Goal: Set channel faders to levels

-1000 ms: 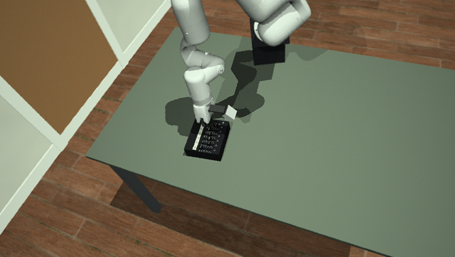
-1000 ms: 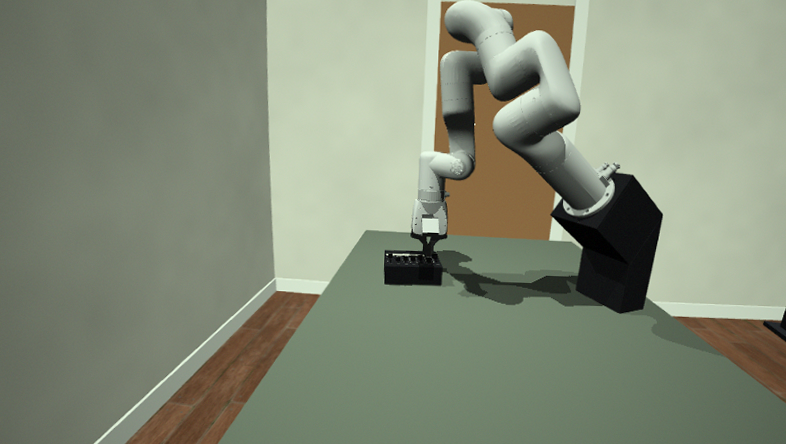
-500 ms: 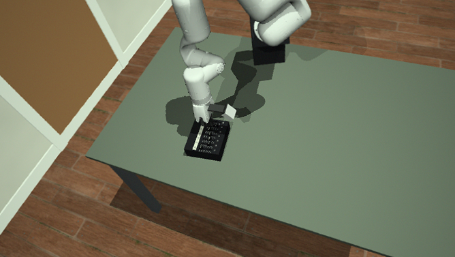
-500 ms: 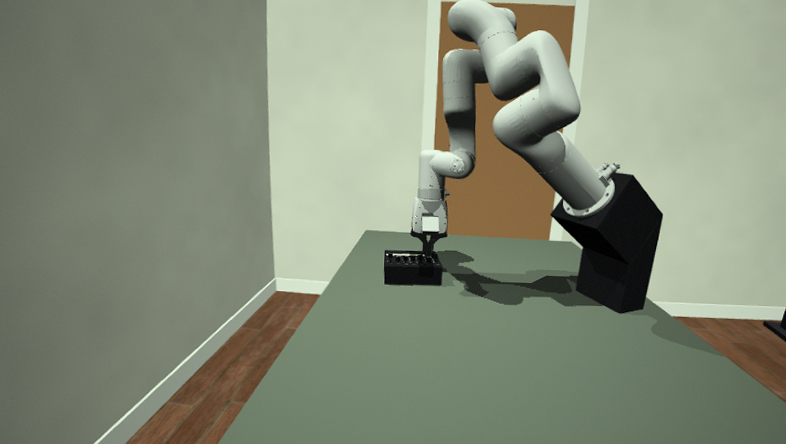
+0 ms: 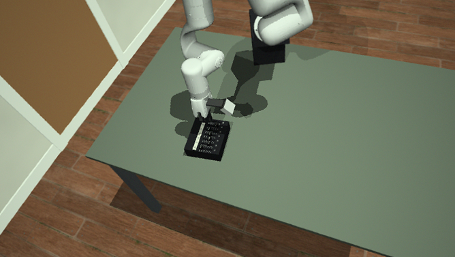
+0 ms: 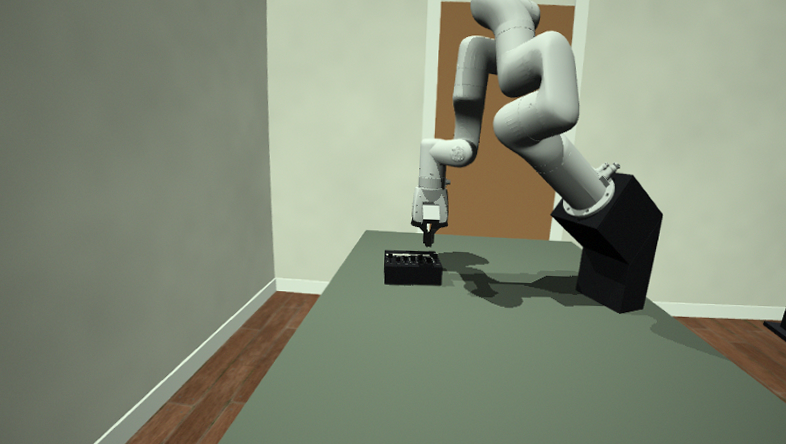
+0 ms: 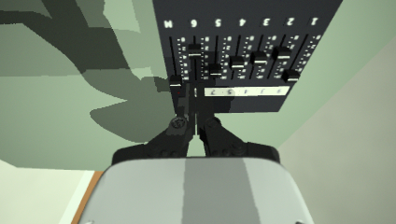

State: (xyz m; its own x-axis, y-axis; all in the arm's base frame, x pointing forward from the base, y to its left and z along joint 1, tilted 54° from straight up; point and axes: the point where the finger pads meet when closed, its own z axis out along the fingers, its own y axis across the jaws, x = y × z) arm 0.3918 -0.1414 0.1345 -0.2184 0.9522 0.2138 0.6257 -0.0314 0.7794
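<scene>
My gripper is now 5 cm above the master cap, 2 cm to the left of it and 2 cm past it. The rest, counted from my hand: channel 6 cap (5 cm below, 3 cm to the left, 1 cm behind).
</scene>
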